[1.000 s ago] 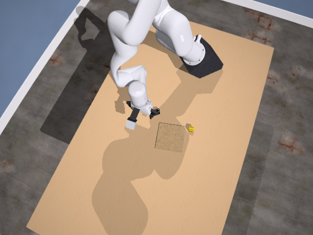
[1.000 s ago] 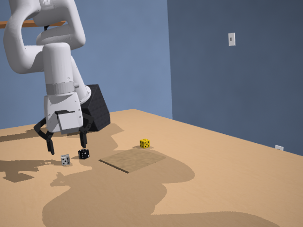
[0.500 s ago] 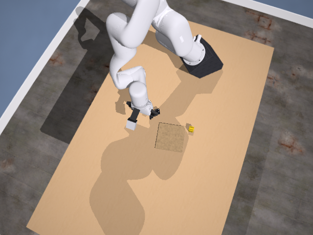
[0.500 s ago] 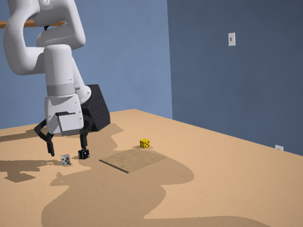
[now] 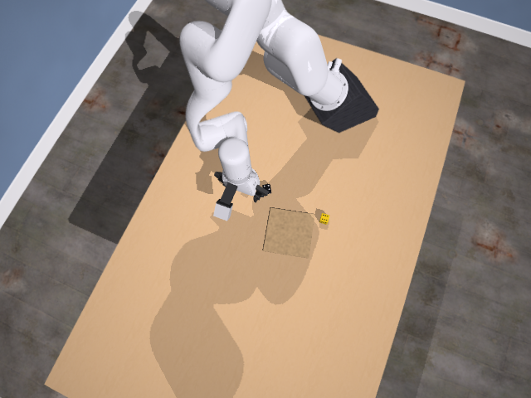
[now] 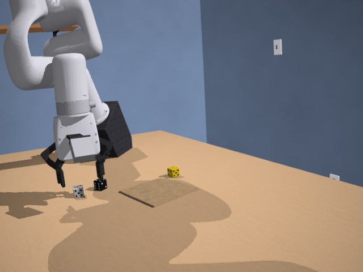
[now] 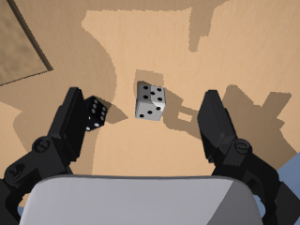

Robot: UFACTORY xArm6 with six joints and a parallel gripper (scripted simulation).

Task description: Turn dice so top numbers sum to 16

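My hand is 30 mm past the white die, 10 mm to the left of it and 40 mm above it. From my hand the other things lie so: tan mat: 50 mm ahead, 170 mm to the left, 50 mm below; yellow die: 20 mm behind, 260 mm to the left, 40 mm below; black die: 50 mm behind, 60 mm to the left, 40 mm below.
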